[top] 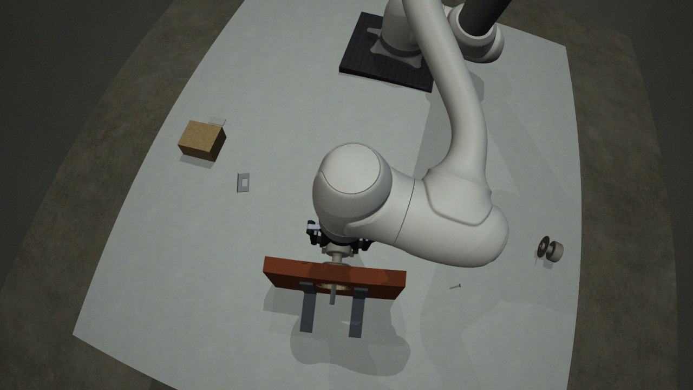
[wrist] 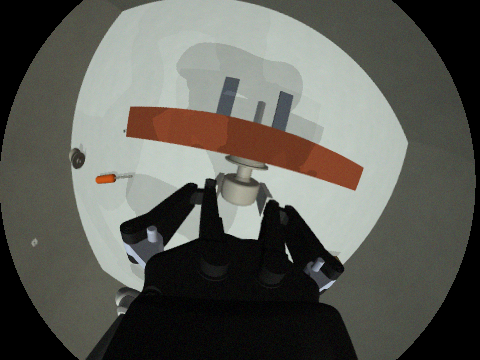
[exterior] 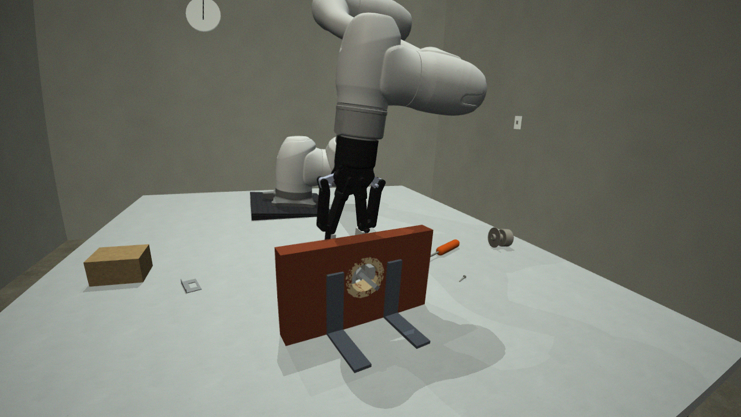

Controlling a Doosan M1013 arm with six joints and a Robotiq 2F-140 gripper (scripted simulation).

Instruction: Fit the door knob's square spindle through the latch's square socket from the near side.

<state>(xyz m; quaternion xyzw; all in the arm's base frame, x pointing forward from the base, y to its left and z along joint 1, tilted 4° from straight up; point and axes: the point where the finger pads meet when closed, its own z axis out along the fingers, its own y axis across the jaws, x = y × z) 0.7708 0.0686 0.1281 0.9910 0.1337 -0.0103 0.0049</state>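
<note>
Now: hand 7 cm short of the square socket, 2 cm to the right of it and 3 cm above it. Also, from my hand: cardboard box: 17 cm behind, 51 cm to the right, 9 cm below; then red-brown wood panel: 7 cm ahead, 2 cm to the left, 3 cm below; then orange-handled screwdriver: 19 cm behind, 32 cm to the left, 11 cm below.
</note>
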